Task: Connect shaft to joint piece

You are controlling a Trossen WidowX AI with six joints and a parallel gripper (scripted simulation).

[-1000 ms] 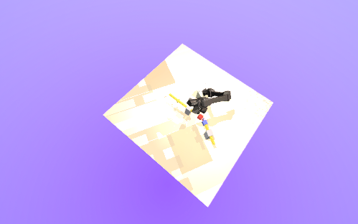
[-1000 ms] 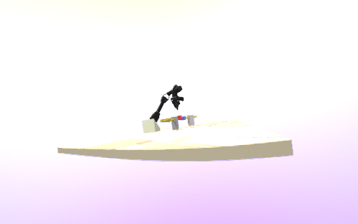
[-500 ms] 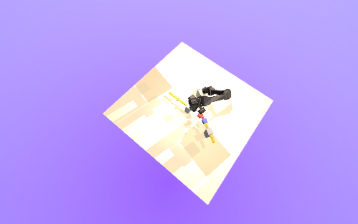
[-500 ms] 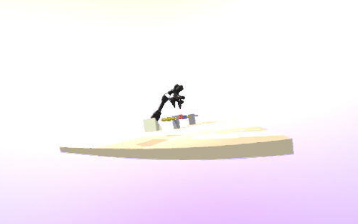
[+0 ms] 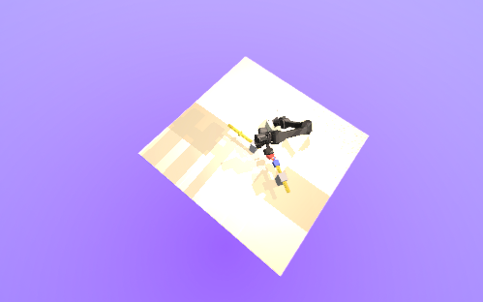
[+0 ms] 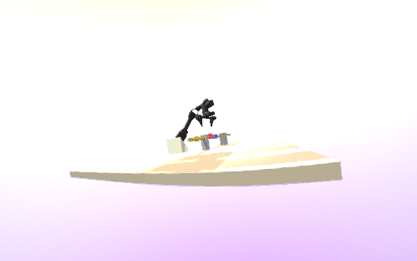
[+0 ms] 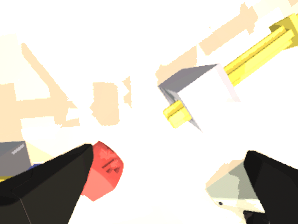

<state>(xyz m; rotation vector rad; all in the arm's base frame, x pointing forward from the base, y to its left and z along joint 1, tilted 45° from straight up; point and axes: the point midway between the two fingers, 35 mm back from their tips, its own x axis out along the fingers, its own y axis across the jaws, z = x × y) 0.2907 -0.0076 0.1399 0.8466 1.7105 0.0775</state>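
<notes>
My gripper tip is now 80 mm to the right of the red joint piece, 80 mm above it and 20 mm past it.
</notes>
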